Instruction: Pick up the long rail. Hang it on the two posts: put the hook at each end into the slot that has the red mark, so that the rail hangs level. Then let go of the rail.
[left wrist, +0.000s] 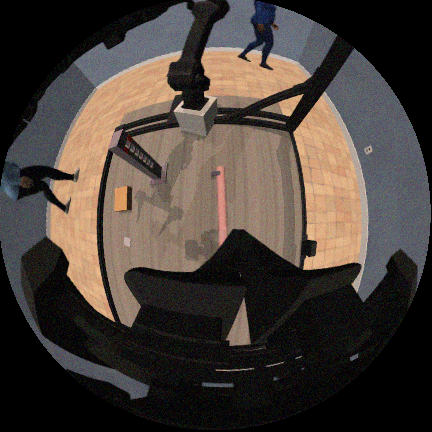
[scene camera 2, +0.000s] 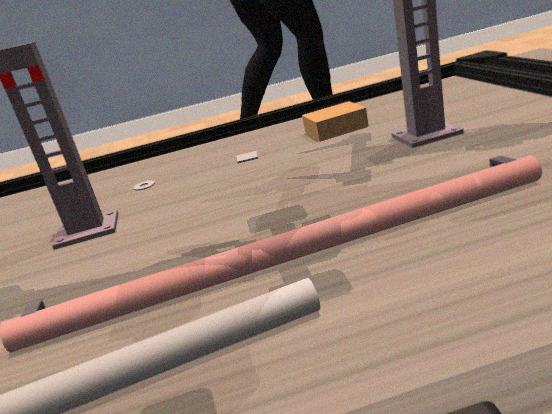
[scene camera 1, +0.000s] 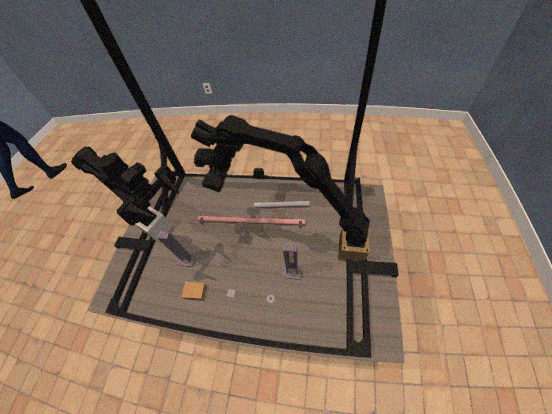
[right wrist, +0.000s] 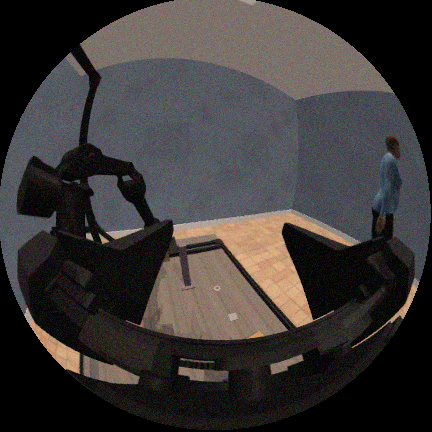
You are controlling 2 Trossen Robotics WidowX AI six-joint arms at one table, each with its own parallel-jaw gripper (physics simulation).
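Places are measured from the left arm's base along level axes (x ahead, y left, z up), in metres.
Where they show: left gripper, fingertip midpoint: (left wrist: 236,234); right gripper, fingertip midpoint: (scene camera 1: 166,204) (right wrist: 229,227); left arm's base, origin of the base link: (scene camera 1: 355,238); right arm's base, origin of the base link: (left wrist: 194,102).
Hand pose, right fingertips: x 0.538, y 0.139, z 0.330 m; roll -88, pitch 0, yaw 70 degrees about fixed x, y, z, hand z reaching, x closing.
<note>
Things, the pixels of their centre, and the offset from my right fingertips. "*": a spot on its surface instead.
- long pink rail, body centre: (scene camera 2: 290,242) (left wrist: 220,253) (scene camera 1: 249,221) dx -0.101, dy -0.214, dz -0.412 m
- shorter white rod, body centre: (scene camera 2: 145,359) (scene camera 1: 281,204) dx -0.226, dy -0.321, dz -0.411 m
- orange block, body centre: (scene camera 2: 334,120) (left wrist: 122,198) (scene camera 1: 194,291) dx +0.042, dy +0.122, dz -0.409 m
- small white square, surface spot: (scene camera 2: 247,157) (scene camera 1: 231,291) * dx -0.100, dy +0.094, dz -0.421 m
- white ring, body centre: (scene camera 2: 144,185) (scene camera 1: 270,298) dx -0.252, dy +0.096, dz -0.422 m
The long pink rail (scene camera 1: 250,220) (scene camera 2: 300,240) (left wrist: 221,205) lies on the table, with a dark hook at each end. One post (scene camera 1: 290,248) (scene camera 2: 82,210) (right wrist: 184,265) stands at the right in scene camera 1; its red-marked slot is the top one. The other post (scene camera 1: 177,250) (scene camera 2: 425,110) stands at the left there, and the left wrist view shows its red mark (left wrist: 128,144) near the top. My left gripper (scene camera 1: 213,182) (left wrist: 236,234) is shut and empty, raised above the table and apart from the rail. My right gripper (right wrist: 229,227) is open and empty, held high.
A shorter white rod (scene camera 1: 282,204) (scene camera 2: 200,340) lies beside the rail. An orange block (scene camera 1: 193,290) (scene camera 2: 335,121) (left wrist: 123,199), a small white square (scene camera 1: 231,293) (scene camera 2: 247,157) and a white ring (scene camera 1: 267,299) lie past the posts. A black frame (scene camera 1: 235,341) borders the table.
</note>
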